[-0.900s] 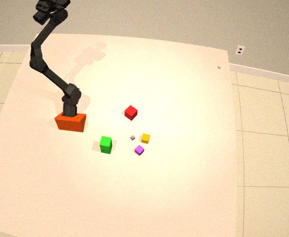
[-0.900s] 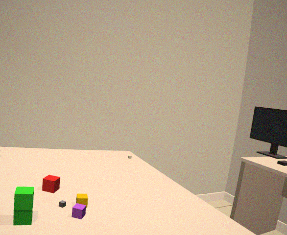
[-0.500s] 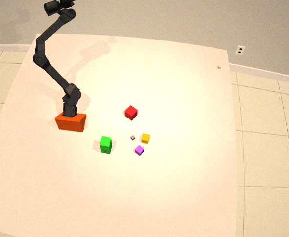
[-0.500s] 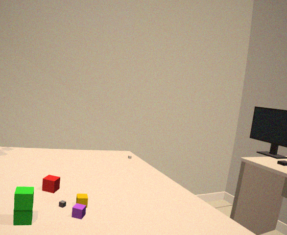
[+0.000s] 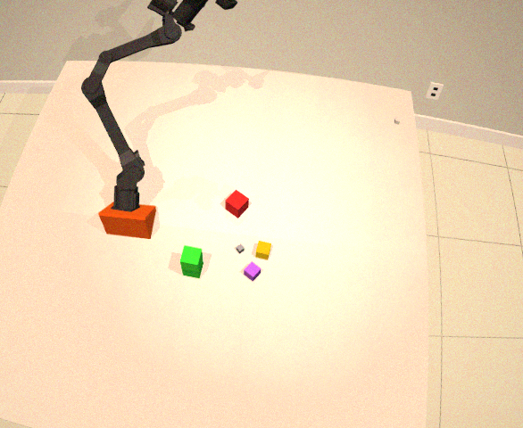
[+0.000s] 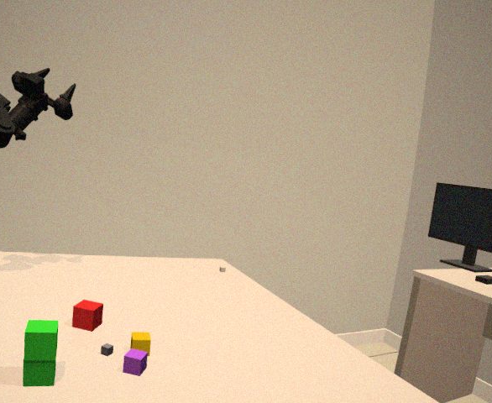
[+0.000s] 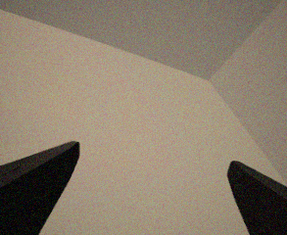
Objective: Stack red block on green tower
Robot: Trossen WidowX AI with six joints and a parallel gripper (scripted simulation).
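Right now the red block is 13 cm ahead of my gripper tip, 39 cm to the right of it and 53 cm below it. The rest, counted from my gripper tip: yellow block: 23 cm ahead, 51 cm to the right, 54 cm below; then small grey cube: 17 cm ahead, 52 cm to the right, 55 cm below; then tiny white cube: 57 cm ahead, 6 cm to the left, 55 cm below.
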